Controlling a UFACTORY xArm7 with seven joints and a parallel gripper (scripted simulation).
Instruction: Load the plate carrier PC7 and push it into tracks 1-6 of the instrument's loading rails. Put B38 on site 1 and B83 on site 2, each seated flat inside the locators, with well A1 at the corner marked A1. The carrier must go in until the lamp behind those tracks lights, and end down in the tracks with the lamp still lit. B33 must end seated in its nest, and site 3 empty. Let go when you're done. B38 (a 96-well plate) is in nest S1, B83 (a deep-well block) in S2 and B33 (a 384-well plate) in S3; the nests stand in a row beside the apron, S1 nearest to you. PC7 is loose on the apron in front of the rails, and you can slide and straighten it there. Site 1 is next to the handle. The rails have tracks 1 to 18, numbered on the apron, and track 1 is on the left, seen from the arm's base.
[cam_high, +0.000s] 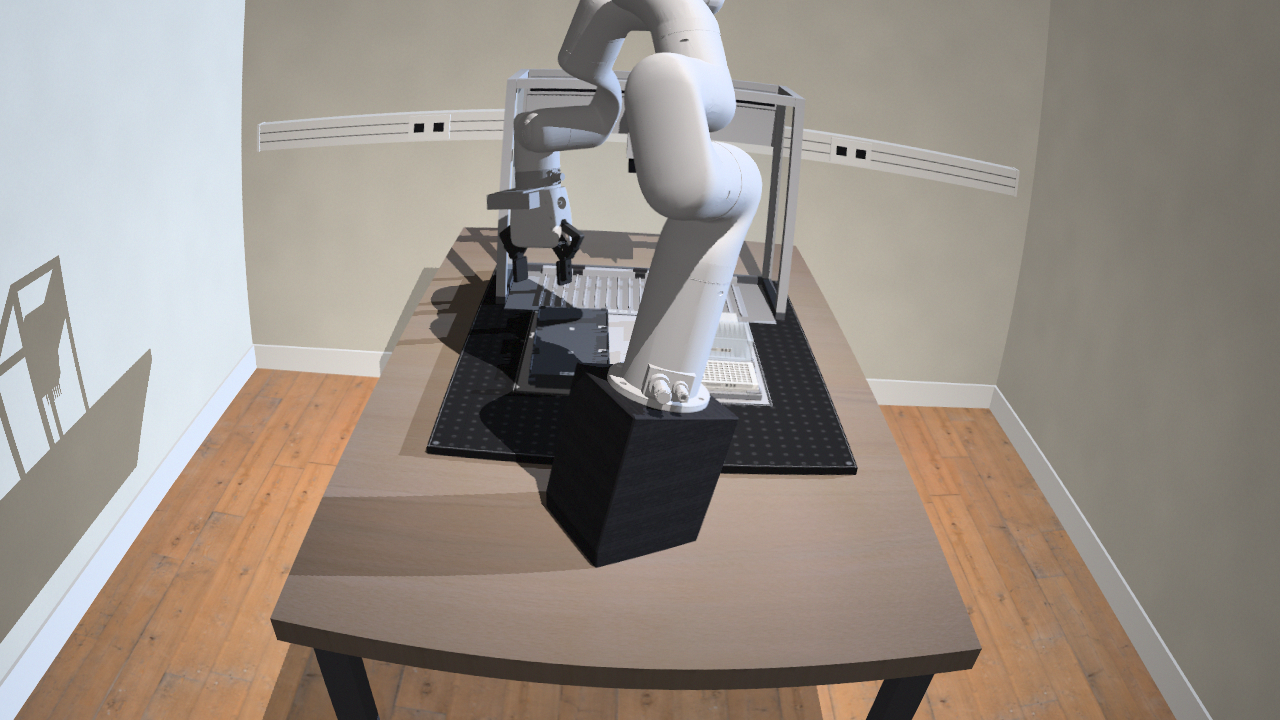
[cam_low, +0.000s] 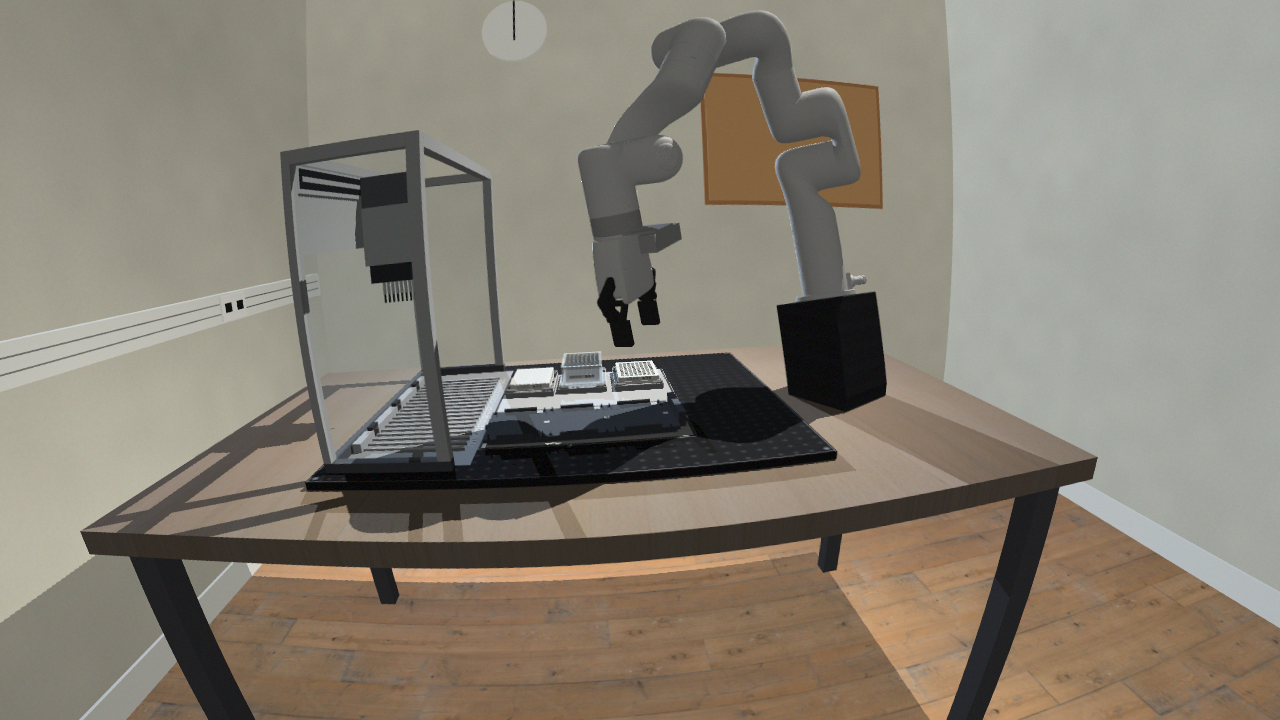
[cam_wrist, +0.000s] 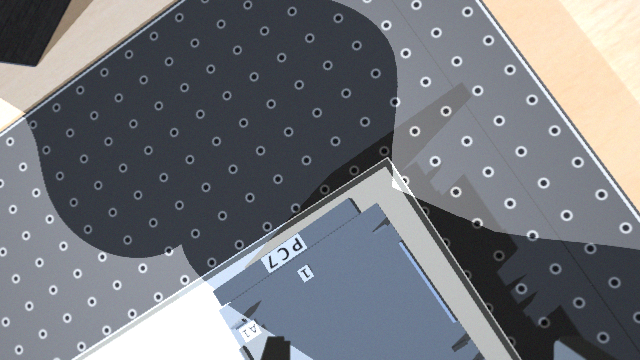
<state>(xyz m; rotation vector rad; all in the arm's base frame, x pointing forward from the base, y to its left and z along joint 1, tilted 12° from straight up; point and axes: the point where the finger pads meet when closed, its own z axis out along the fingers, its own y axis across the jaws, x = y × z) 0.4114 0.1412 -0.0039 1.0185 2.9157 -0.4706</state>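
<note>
My gripper is now 31 cm to the left of the nest S2, 16 cm above it and 7 cm short of it. Round my hand: 96-well plate B38 (30 cm to the right, 15 cm below, 5 cm behind); then plate carrier PC7 (15 cm below, 9 cm ahead, 6 cm to the right); then nest S1 (30 cm to the right, 16 cm below, 5 cm behind).
</note>
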